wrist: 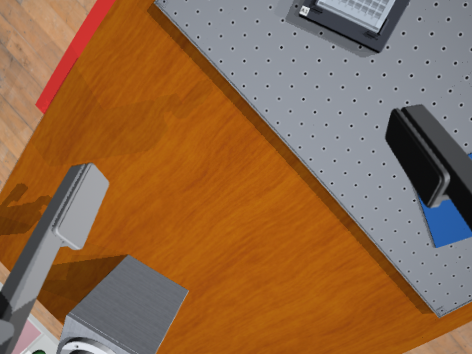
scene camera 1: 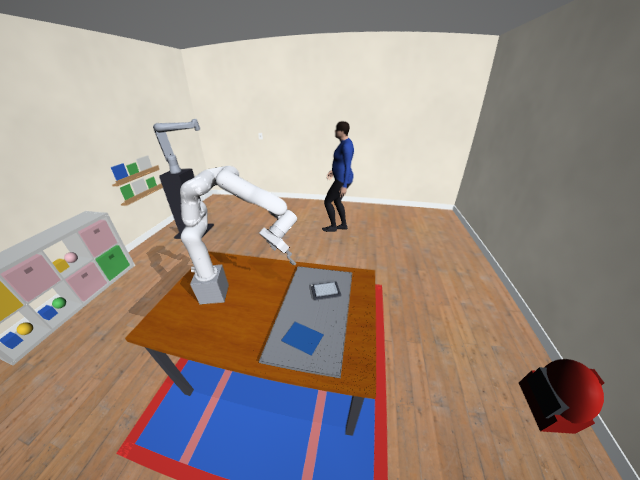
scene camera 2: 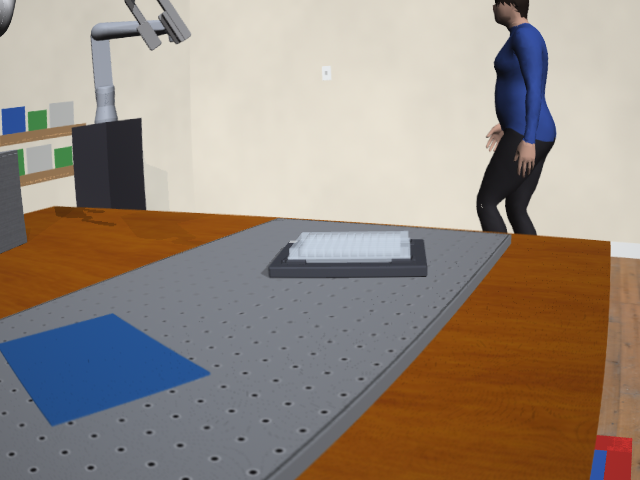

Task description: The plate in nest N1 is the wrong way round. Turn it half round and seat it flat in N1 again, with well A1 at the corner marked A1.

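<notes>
A clear, pale well plate (scene camera 1: 326,289) (scene camera 2: 351,245) (wrist: 356,12) sits in a dark nest (scene camera 1: 325,297) (scene camera 2: 346,271) (wrist: 342,29) at the far part of the grey perforated board. It looks level in scene camera 2. In the wrist view, a small white A1 label (wrist: 304,10) shows at one nest corner; the upper part of plate and nest is cut off. The plate's own well A1 cannot be made out. My gripper (scene camera 1: 290,256) (scene camera 2: 164,37) (wrist: 250,180) is wide open and empty, tilted, high above the table and to the robot-base side of the nest, well apart from the plate.
The grey board (scene camera 1: 310,315) (scene camera 2: 289,320) (wrist: 300,110) bears a flat blue square (scene camera 1: 302,338) (scene camera 2: 103,366) (wrist: 450,220) at its near part. The robot's base block (scene camera 1: 209,289) (wrist: 130,300) stands left on the table. A person (scene camera 1: 343,160) (scene camera 2: 524,87) stands behind the table.
</notes>
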